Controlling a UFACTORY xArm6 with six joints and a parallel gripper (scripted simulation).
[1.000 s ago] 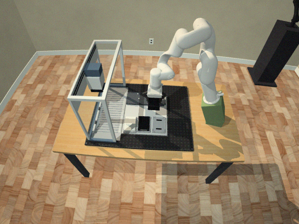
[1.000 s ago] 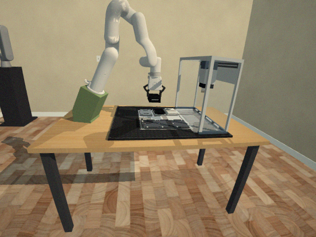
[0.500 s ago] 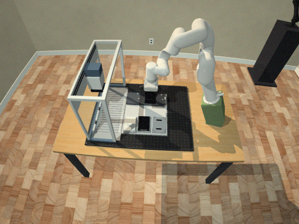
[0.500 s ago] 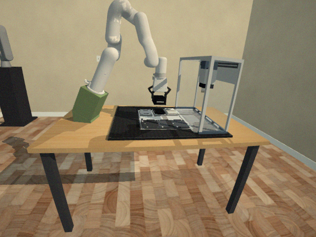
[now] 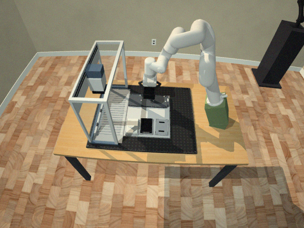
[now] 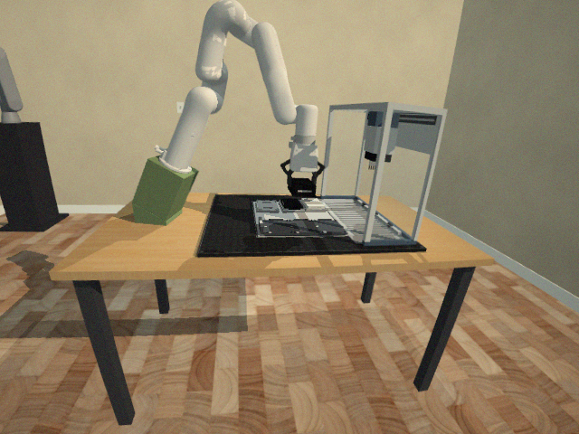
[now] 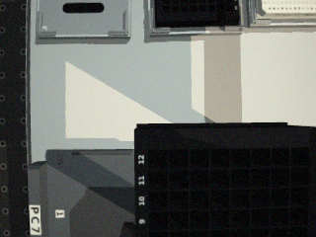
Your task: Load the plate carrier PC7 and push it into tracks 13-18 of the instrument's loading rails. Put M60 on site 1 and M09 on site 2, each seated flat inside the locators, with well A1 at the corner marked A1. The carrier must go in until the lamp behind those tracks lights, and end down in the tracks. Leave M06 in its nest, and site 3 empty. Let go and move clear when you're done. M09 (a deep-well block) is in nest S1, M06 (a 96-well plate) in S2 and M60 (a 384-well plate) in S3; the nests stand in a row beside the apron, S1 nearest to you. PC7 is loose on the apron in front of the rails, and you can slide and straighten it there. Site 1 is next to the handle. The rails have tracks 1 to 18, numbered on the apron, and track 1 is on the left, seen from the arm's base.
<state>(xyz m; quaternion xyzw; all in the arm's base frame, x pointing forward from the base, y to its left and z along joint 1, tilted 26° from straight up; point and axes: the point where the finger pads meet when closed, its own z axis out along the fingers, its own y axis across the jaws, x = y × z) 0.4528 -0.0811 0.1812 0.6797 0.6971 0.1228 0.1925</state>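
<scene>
Right now my hand is 10 mm short of the carrier PC7, 30 mm to the left of it and 160 mm above it. The rest, counted from my hand: apron: 100 mm to the left, 170 mm below; then black 96-well plate: 10 mm ahead, 220 mm to the left, 150 mm below; then nest S1: 110 mm behind, 220 mm to the left, 170 mm below.
</scene>
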